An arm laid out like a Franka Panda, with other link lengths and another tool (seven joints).
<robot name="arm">
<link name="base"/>
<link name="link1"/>
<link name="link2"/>
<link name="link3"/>
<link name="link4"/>
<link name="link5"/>
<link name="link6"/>
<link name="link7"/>
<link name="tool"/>
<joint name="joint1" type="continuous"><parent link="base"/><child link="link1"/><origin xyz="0.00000 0.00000 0.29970" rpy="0.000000 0.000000 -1.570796"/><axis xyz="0 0 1"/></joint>
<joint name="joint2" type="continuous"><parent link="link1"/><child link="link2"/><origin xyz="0.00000 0.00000 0.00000" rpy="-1.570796 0.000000 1.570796"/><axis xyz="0 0 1"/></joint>
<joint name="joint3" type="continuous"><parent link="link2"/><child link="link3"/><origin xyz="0.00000 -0.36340 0.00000" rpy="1.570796 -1.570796 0.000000"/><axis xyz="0 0 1"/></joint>
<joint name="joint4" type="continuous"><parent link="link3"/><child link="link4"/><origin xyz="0.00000 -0.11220 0.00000" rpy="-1.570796 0.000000 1.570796"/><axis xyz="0 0 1"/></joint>
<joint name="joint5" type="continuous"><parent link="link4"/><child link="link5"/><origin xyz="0.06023 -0.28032 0.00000" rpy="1.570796 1.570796 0.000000"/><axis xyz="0 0 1"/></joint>
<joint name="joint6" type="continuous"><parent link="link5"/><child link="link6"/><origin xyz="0.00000 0.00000 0.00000" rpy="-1.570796 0.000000 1.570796"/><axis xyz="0 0 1"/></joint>
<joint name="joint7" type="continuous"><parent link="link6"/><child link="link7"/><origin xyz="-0.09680 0.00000 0.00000" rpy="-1.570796 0.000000 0.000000"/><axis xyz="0 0 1"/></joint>
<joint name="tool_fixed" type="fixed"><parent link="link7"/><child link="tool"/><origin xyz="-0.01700 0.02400 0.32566" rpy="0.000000 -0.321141 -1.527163"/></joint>
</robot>
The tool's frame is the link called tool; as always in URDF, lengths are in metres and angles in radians. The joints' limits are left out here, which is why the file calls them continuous.
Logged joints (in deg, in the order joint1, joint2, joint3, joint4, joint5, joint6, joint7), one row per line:
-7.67 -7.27 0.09 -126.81 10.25 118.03 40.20
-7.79 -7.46 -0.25 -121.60 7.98 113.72 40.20
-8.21 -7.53 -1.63 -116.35 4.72 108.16 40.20
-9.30 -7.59 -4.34 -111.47 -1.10 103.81 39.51
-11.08 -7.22 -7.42 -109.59 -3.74 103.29 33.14
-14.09 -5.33 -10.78 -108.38 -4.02 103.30 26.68
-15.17 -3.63 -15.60 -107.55 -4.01 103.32 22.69
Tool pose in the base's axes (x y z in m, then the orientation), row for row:
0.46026 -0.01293 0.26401 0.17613 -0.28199 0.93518 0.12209
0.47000 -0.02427 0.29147 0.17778 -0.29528 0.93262 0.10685
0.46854 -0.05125 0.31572 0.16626 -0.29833 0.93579 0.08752
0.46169 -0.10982 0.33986 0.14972 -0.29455 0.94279 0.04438
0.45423 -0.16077 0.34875 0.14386 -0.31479 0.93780 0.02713
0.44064 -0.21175 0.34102 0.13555 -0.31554 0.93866 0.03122
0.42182 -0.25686 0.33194 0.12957 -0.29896 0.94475 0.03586
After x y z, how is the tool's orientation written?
As a quaternion, w x y z.
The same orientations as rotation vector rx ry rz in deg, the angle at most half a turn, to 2 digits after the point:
-45.75 151.73 19.81
-47.87 151.18 17.32
-48.67 152.65 14.28
-48.49 155.22 7.31
-52.00 154.90 4.48
-52.36 155.77 5.18
-49.78 157.31 5.97

